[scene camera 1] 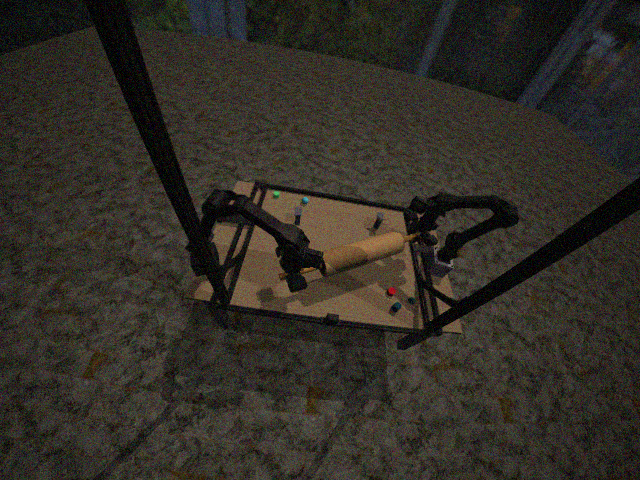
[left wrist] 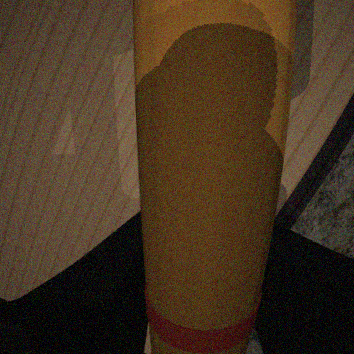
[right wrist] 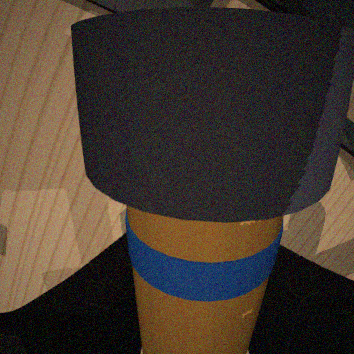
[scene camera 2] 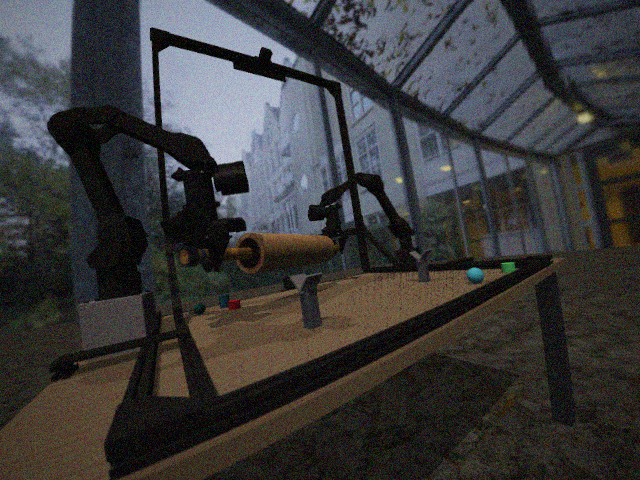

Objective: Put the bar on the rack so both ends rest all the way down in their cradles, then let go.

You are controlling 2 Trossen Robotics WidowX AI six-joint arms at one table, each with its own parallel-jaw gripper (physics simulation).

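Frame: origin at the left arm's base, x ahead, y left, z up, level; centimetres.
Where they show: left gripper, between the fingertips: (scene camera 1: 289, 277) (left wrist: 191, 219) (scene camera 2: 338, 254); right gripper, between the fingertips: (scene camera 1: 411, 240) (scene camera 2: 212, 271); left arm's base, origin of its link: (scene camera 2: 406, 248); right arm's base, origin of its link: (scene camera 1: 443, 257) (scene camera 2: 120, 296).
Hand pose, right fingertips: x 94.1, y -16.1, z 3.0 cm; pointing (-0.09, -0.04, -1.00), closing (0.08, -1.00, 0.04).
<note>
Each offset is from my right fingertips to the top centre of the thing. "spot": to the spot under its first point.
The tan bar (scene camera 1: 361, 253) (scene camera 2: 294, 251) (left wrist: 210, 175), thick in the middle with thin handles, hangs above the table, apart from the rack. The rack is two grey posts with forked tops: one post @[dx -48.2, dy +31.7, dz -5.3 cm] (scene camera 1: 297, 215) (scene camera 2: 423, 269) and another post @[dx -5.5, dy +20.3, dz -5.3 cm] (scene camera 1: 377, 222) (scene camera 2: 310, 304), both behind the bar in scene camera 1. My left gripper (scene camera 1: 311, 269) (scene camera 2: 339, 246) is shut on the handle with the red band @[spot: dx -62.4, dy -4.4, dz +3.6 cm] (left wrist: 202, 337). My right gripper (scene camera 1: 424, 238) (scene camera 2: 216, 253) is shut on the handle with the blue band @[spot: dx +2.6, dy +0.5, dz +5.0 cm] (right wrist: 205, 282). The fingertips are partly hidden.
A red block @[dx -17.1, dy -17.9, dz -9.9 cm] (scene camera 1: 391, 291) (scene camera 2: 234, 304), a teal cylinder @[dx -18.8, dy -25.4, dz -8.4 cm] (scene camera 1: 395, 306) (scene camera 2: 223, 300) and a dark green ball @[dx -9.6, dy -24.8, dz -9.0 cm] (scene camera 1: 411, 300) (scene camera 2: 199, 308) lie at the front right in scene camera 1. A cyan ball @[dx -39.9, dy +45.7, dz -8.4 cm] (scene camera 1: 305, 200) (scene camera 2: 475, 275) and a green block @[dx -54.7, dy +53.9, dz -9.9 cm] (scene camera 1: 276, 194) (scene camera 2: 508, 267) lie at the back left.
</note>
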